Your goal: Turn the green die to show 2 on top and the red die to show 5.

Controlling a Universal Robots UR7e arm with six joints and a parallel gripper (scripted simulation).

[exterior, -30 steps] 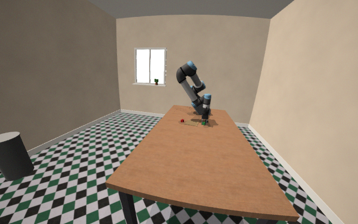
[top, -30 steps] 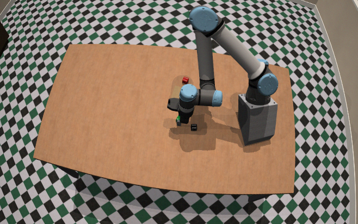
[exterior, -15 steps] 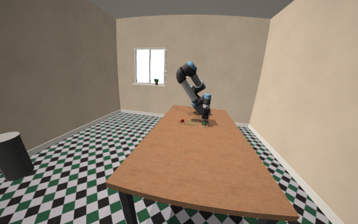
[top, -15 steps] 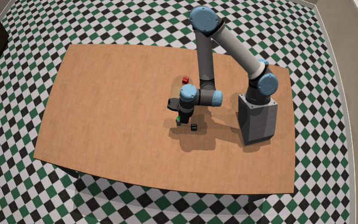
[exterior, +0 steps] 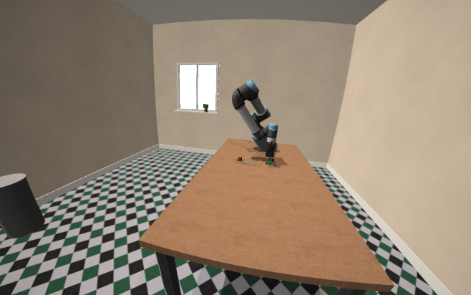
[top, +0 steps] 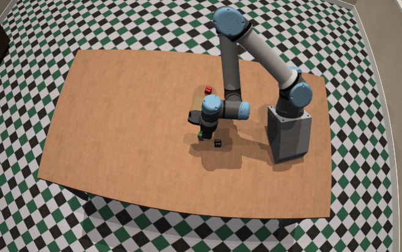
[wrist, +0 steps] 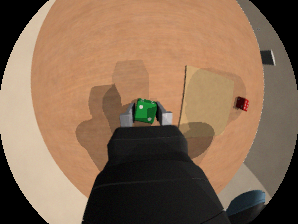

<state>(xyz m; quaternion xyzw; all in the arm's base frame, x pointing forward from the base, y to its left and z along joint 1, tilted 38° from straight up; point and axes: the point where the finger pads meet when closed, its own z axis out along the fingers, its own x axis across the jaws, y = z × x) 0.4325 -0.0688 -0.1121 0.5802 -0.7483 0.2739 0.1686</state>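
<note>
The green die lies right at my hand. From my hand the other things lie so: black die: 7 cm behind, 5 cm to the left; tan mat: 4 cm behind, 13 cm to the right, 2 cm below; red die: 6 cm behind, 24 cm to the right.
</note>
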